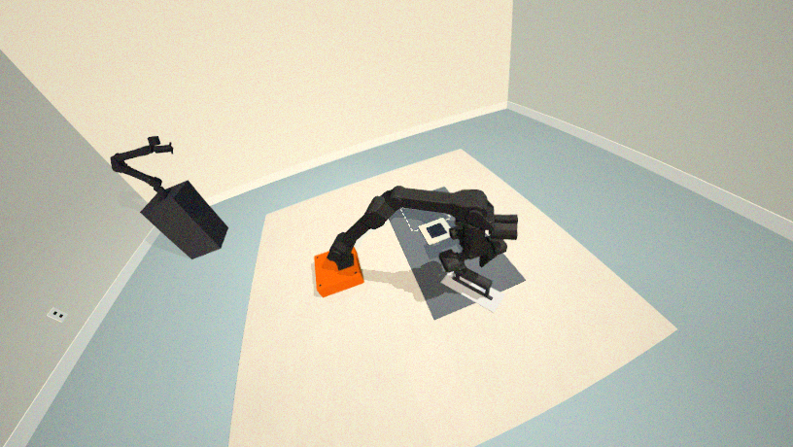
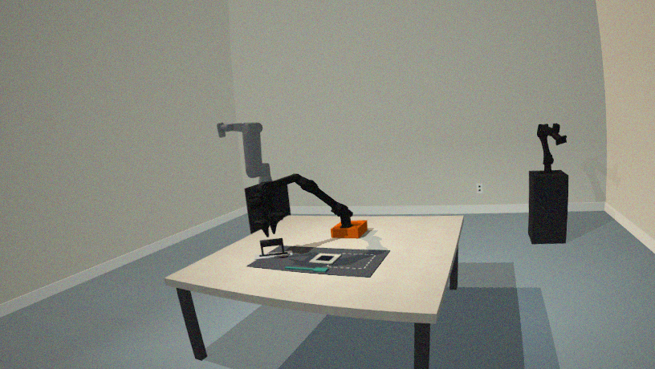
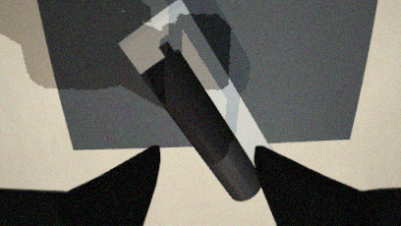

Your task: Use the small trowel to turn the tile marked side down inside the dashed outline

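Now: gripper tip 10 mm past the small trowel, 20 mm to the right of it and 70 mm above it. Round my gripper tip: teal bar: 150 mm ahead, 290 mm to the left, 110 mm below; then grey mat: 10 mm ahead, 270 mm to the left, 130 mm below; then tile: 10 mm ahead, 300 mm to the left, 110 mm below.
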